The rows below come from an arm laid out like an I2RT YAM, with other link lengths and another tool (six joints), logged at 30 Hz.
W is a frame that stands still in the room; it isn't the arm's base.
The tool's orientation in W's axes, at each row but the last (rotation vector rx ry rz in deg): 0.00, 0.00, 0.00; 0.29, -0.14, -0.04; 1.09, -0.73, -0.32; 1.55, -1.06, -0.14; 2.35, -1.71, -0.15; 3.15, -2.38, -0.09; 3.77, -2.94, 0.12; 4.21, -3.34, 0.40
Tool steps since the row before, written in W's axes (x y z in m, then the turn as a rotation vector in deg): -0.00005, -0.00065, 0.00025, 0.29, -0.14, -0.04; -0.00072, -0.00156, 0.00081, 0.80, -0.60, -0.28; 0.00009, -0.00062, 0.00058, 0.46, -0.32, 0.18; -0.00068, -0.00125, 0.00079, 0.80, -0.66, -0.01; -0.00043, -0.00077, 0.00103, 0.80, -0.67, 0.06; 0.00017, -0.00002, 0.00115, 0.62, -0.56, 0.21; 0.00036, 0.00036, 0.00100, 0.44, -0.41, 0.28; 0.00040, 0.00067, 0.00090, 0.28, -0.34, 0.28
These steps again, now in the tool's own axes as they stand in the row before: -0.00005, -0.00065, 0.00025, 0.29, -0.14, -0.04; -0.00072, -0.00156, 0.00082, 0.80, -0.60, -0.28; 0.00010, -0.00061, 0.00059, 0.46, -0.31, 0.18; -0.00066, -0.00123, 0.00084, 0.80, -0.66, -0.01; -0.00040, -0.00073, 0.00107, 0.80, -0.67, 0.06; 0.00022, 0.00004, 0.00114, 0.63, -0.55, 0.21; 0.00041, 0.00042, 0.00095, 0.45, -0.39, 0.28; 0.00046, 0.00073, 0.00082, 0.29, -0.32, 0.29
